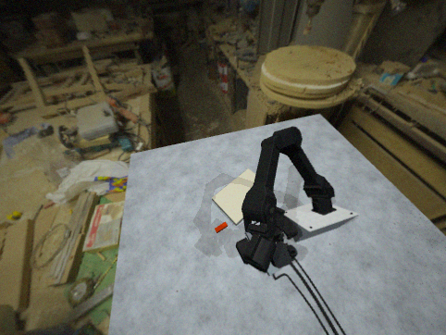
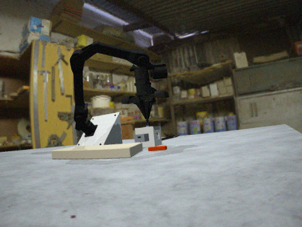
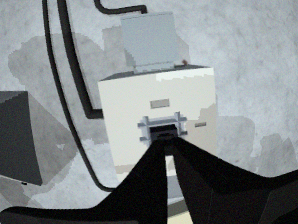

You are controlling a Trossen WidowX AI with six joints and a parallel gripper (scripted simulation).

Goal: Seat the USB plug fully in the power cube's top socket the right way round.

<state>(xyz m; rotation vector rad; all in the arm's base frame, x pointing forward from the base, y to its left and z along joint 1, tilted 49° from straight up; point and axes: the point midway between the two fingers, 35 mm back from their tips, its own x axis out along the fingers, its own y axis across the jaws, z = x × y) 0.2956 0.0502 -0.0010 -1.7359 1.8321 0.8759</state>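
My gripper tip is now 20 mm above the USB plug. The rest, counted from my gripper tip: flat beige board 250 mm to the right, 100 mm below, 40 mm behind; orange block 150 mm to the right, 110 mm ahead, 100 mm below; grey socket 40 mm below.
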